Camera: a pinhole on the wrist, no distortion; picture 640 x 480 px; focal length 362.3 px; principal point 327.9 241.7 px. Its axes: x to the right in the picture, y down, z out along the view. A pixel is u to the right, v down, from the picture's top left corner.
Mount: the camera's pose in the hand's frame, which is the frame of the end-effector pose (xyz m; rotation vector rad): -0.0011 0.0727 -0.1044 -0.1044 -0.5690 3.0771
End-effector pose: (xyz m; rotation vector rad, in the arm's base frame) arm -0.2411 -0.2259 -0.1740 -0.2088 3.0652 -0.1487
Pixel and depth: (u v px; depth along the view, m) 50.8 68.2 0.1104
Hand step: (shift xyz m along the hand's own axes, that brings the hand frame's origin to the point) 0.0756 0.0808 0.0227
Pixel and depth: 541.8 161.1 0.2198
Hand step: -0.1455 0.0429 0.1096
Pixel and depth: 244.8 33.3 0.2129
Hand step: 0.0330 0.1100 0.1409
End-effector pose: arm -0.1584 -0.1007 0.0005 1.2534 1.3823 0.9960
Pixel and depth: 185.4 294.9 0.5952
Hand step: 0.1925 -0.2266 0.4338
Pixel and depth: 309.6 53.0 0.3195
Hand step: -0.0068 0.1137 0.2538
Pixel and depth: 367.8 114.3 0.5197
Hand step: -0.0936 0.0592 0.4415
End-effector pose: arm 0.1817 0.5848 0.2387 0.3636 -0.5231 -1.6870
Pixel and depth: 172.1 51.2 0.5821
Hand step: 0.2089 0.1452 0.5633
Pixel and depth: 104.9 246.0 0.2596
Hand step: 0.1408 -0.0264 0.1465
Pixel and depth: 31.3 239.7 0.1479
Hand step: 0.1097 0.0180 0.0414
